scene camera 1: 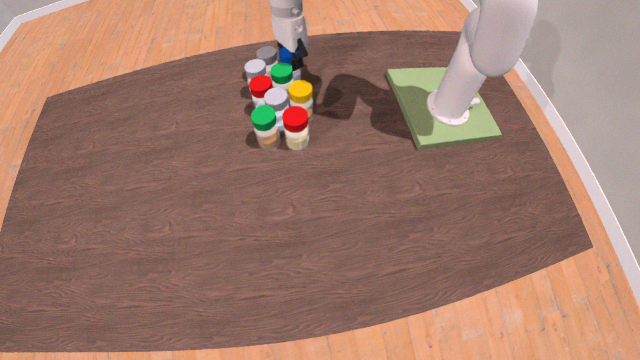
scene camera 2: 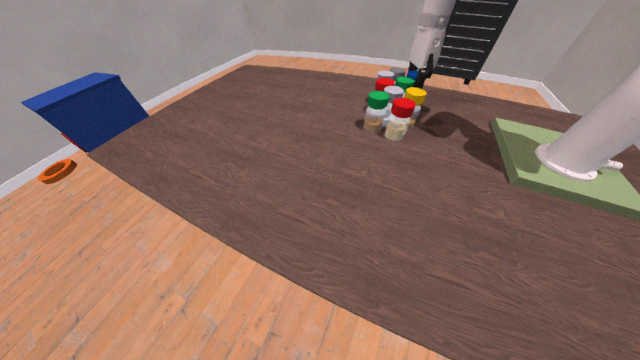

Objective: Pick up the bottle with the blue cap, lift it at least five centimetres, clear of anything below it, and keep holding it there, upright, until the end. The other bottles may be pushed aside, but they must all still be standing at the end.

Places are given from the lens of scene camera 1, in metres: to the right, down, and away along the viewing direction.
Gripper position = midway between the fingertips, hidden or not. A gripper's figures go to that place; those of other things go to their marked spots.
my gripper [scene camera 1: 291,63]: -0.08, -0.32, 0.75
green-capped bottle [scene camera 1: 264,120]: -0.12, -0.13, 0.60
